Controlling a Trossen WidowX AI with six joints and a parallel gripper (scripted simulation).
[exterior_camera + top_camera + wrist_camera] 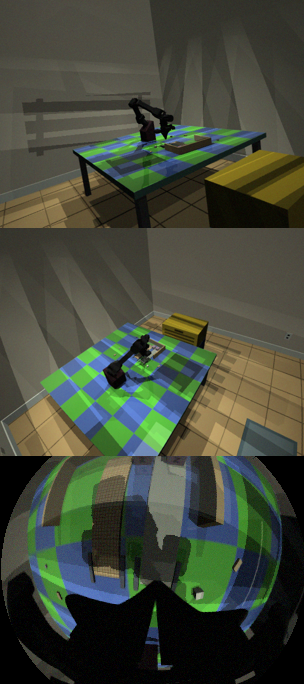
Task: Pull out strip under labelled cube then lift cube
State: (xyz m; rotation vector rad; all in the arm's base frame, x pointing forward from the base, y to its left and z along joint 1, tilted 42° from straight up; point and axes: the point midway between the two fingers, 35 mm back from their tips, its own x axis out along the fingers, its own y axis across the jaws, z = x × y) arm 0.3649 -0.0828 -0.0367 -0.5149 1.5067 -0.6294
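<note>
Right now my gripper tip is 10 cm short of the strip, 1 cm to the left of it and 6 cm above it.
</note>
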